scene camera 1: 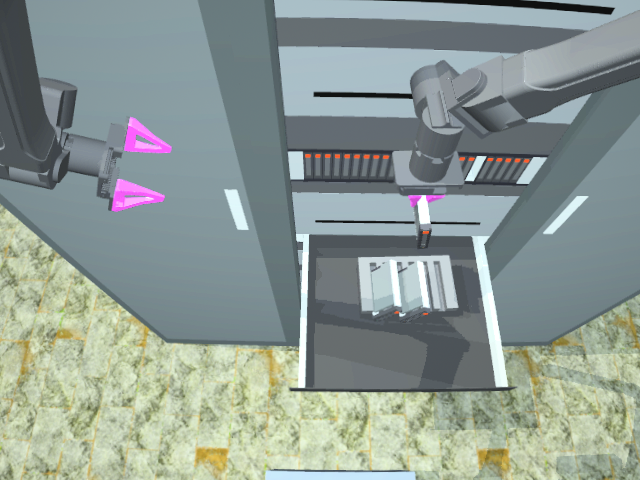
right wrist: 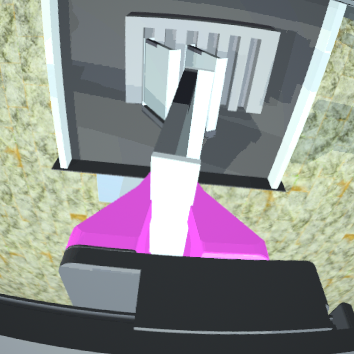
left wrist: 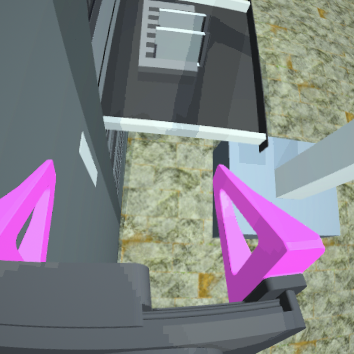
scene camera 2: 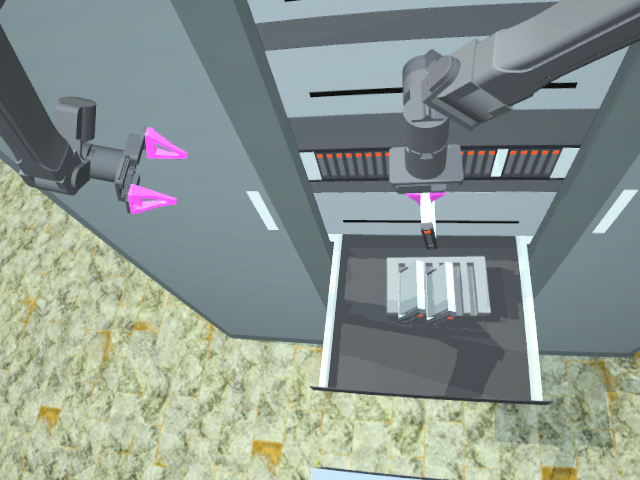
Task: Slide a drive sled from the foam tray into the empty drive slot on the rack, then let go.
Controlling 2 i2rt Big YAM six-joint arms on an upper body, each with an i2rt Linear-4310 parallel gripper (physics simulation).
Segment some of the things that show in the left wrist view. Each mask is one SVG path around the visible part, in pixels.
My left gripper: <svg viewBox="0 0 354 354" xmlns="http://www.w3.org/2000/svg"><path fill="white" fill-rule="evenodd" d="M0 198L0 354L255 354L306 328L295 295L307 286L302 272L325 250L319 235L253 191L222 164L218 164L212 178L228 294L228 302L151 308L149 268L144 264L136 262L45 262L55 186L55 171L51 159L45 160L21 184ZM33 209L30 223L17 250L15 245L16 236ZM231 201L258 236L258 244L252 253L250 253L237 224Z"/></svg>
A dark foam tray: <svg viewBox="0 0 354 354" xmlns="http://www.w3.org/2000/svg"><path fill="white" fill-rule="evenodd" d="M143 0L137 80L192 85L197 73L197 62L153 58L159 8L194 12L194 5Z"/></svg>
